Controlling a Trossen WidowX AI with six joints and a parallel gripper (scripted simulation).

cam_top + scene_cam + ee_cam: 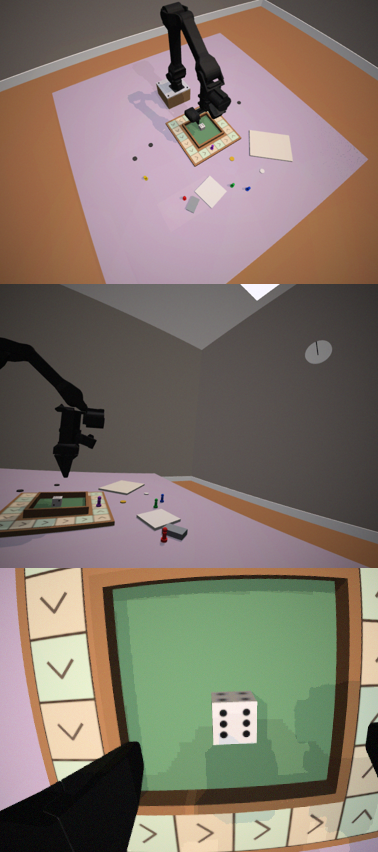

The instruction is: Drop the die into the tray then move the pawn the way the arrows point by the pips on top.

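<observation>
Now: gripper tip 100 mm short of the purple pawn, 80 mm above it and 30 mm to the left of it. The rest, counted from my gripper tip: white die (80 mm below, 20 mm behind); green dice tray (100 mm below, 10 mm behind); yellow disc (200 mm ahead, 110 mm below, 20 mm to the left).
</observation>
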